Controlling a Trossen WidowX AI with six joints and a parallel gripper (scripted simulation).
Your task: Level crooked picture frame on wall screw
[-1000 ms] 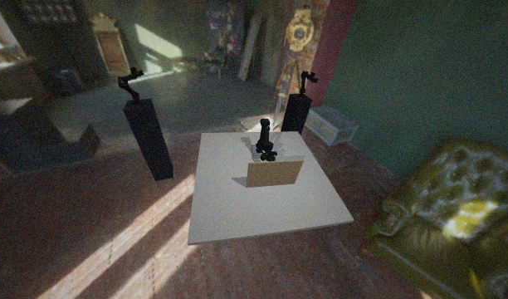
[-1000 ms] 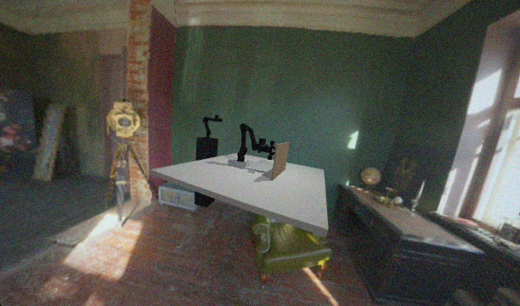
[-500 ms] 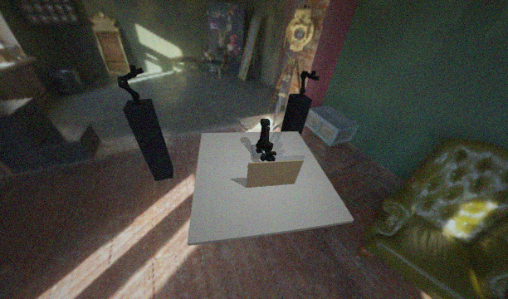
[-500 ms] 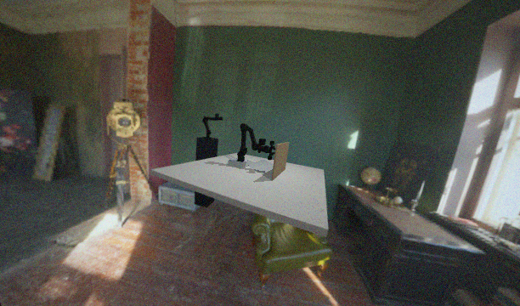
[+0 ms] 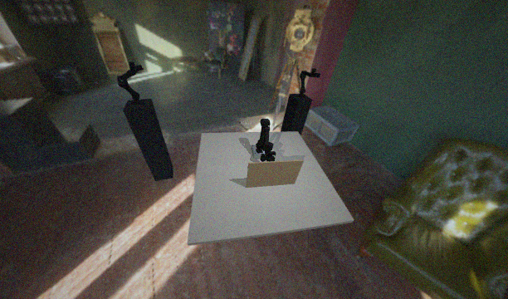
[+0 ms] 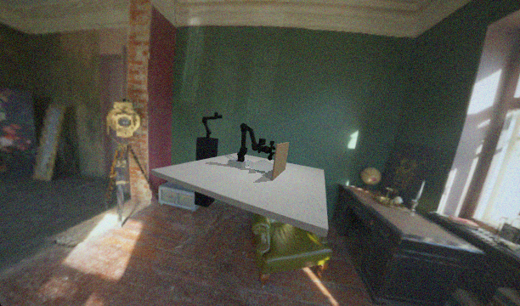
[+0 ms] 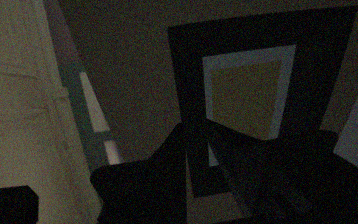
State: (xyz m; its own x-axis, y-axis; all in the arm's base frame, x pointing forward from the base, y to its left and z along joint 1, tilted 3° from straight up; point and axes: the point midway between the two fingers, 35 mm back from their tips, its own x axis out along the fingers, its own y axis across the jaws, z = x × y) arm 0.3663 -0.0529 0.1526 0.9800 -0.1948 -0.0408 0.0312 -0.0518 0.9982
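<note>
Now: the picture frame 5 cm below my gripper tip and 1 cm ahead of it. The rest, counted from my gripper tip: tan wall panel 6 cm below, 2 cm ahead, 1 cm to the left.
</note>
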